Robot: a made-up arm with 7 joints.
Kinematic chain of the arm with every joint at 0, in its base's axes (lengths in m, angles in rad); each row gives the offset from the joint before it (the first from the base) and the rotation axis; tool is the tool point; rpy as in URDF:
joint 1: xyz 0 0 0.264 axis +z
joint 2: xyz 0 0 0 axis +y
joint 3: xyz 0 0 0.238 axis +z
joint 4: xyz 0.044 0 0 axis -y
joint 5: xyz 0.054 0 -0.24 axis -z
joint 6: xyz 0 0 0 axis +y
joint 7: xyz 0.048 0 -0.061 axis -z
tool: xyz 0 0 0 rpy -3.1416 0 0
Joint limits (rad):
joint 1: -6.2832..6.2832
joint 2: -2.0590..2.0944
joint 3: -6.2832..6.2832
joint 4: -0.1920..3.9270
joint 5: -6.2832..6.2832
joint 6: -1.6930..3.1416
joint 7: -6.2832..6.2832
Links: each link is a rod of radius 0.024 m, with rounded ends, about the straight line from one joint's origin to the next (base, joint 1, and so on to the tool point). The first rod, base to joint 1, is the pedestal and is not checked.
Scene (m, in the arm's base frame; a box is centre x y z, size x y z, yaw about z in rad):
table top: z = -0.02
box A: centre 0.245 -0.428 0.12 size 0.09 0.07 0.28 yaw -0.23
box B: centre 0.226 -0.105 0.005 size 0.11 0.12 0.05 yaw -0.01
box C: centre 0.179 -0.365 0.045 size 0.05 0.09 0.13 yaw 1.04
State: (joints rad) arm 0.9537 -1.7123 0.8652 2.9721 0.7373 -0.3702 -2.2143
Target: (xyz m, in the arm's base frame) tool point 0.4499 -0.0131 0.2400
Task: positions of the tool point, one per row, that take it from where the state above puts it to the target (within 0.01 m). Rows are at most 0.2 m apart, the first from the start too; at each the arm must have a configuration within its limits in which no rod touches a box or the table.
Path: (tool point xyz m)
1: -0.1121 -0.5170 0.2915
2: 0.0675 -0.5091 0.3699
3: 0.2288 -0.4256 0.4475
4: 0.3621 -0.3234 0.3725
5: 0.4398 -0.1761 0.3021
6: 0.4499 -0.0131 0.2400

